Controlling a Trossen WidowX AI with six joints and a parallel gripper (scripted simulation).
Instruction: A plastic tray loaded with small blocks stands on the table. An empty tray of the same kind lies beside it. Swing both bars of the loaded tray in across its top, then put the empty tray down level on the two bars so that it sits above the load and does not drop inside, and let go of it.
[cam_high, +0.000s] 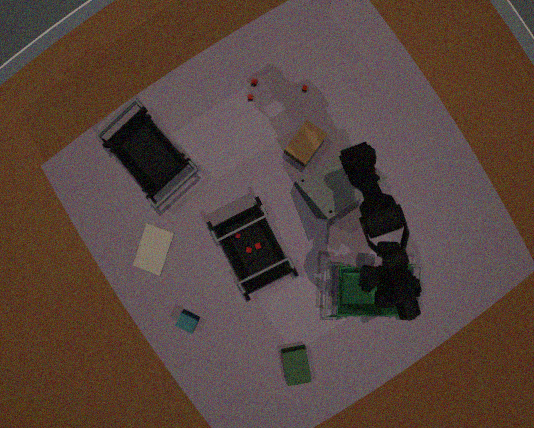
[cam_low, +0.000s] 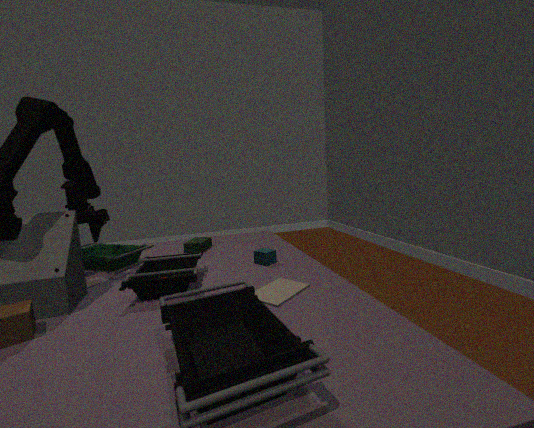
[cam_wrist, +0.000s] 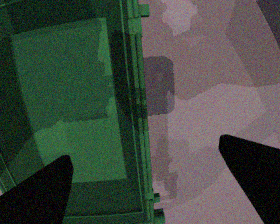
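Right now my gripper tip is 60 mm to the right of the green tray, 50 mm above it and 40 mm short of it. Round my gripper tip: teal cube 590 mm ahead, 200 mm to the right, 70 mm below; then tan box 450 mm to the right, 60 mm below, 50 mm behind; then green block 390 mm ahead, 130 mm to the left, 70 mm below.
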